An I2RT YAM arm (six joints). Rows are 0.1 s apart.
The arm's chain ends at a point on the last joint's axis. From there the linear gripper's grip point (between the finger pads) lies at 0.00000 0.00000 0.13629 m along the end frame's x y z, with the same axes.
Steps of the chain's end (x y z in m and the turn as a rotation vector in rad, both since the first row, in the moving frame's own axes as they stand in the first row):
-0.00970, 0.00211, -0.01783, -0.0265, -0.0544, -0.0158
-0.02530, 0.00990, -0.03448, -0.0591, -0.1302, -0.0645
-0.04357, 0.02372, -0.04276, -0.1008, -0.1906, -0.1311
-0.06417, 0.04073, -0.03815, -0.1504, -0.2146, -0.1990
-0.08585, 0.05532, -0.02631, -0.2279, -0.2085, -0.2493
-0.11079, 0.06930, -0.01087, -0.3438, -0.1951, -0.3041
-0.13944, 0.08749, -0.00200, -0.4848, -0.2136, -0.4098
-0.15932, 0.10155, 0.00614, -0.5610, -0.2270, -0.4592
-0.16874, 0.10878, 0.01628, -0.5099, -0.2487, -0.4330
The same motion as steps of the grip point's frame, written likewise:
-0.01708, 0.00578, -0.01808, -0.0265, -0.0544, -0.0158
-0.04271, 0.01849, -0.03587, -0.0591, -0.1302, -0.0645
-0.06838, 0.03901, -0.04591, -0.1008, -0.1906, -0.1311
-0.09087, 0.06374, -0.04279, -0.1504, -0.2146, -0.1990
-0.10970, 0.08907, -0.03273, -0.2279, -0.2085, -0.2493
-0.12931, 0.11820, -0.02130, -0.3438, -0.1951, -0.3041
-0.15338, 0.15448, -0.02042, -0.4848, -0.2136, -0.4098
-0.17064, 0.17763, -0.01764, -0.5610, -0.2270, -0.4592
-0.18541, 0.17956, -0.00474, -0.5099, -0.2487, -0.4330

